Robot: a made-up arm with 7 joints.
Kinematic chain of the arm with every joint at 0, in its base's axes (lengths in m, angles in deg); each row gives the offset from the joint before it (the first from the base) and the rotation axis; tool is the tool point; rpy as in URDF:
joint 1: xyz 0 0 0.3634 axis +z
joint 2: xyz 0 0 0 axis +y
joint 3: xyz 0 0 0.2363 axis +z
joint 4: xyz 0.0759 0 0 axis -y
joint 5: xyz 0.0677 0 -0.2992 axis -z
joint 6: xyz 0 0 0 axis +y
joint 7: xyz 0.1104 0 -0.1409 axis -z
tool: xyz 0 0 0 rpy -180 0 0
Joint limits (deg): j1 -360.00..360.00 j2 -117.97..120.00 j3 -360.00..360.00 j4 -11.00..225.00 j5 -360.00..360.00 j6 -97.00..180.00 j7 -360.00..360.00
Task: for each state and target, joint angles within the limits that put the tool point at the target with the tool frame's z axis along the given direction. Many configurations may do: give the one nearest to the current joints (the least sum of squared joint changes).
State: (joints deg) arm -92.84 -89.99 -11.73 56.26 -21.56 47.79 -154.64
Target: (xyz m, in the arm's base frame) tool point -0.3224 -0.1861 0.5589 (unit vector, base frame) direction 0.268 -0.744 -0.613
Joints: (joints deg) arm -77.41 -74.96 -54.75 52.82 -15.86 71.91 -154.64
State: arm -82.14 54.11 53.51 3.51 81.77 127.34 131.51
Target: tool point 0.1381 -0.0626 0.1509 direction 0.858 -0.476 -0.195
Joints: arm -126.23 22.59 25.52 -11.00 115.18 81.39 131.51
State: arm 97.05 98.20 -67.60 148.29 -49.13 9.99 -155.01
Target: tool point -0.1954 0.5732 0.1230 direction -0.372 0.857 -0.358
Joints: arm 94.73 110.47 -57.34 181.87 -41.55 -16.08 -155.01
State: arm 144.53 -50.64 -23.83 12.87 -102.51 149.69 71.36
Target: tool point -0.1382 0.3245 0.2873 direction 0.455 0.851 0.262
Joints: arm 154.22 -2.09 -16.33 19.76 -108.75 99.55 71.36
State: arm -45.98 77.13 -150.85 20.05 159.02 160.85 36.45
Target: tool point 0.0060 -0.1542 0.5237 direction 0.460 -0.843 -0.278
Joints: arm -59.49 117.04 -170.56 -11.00 159.56 179.96 36.45
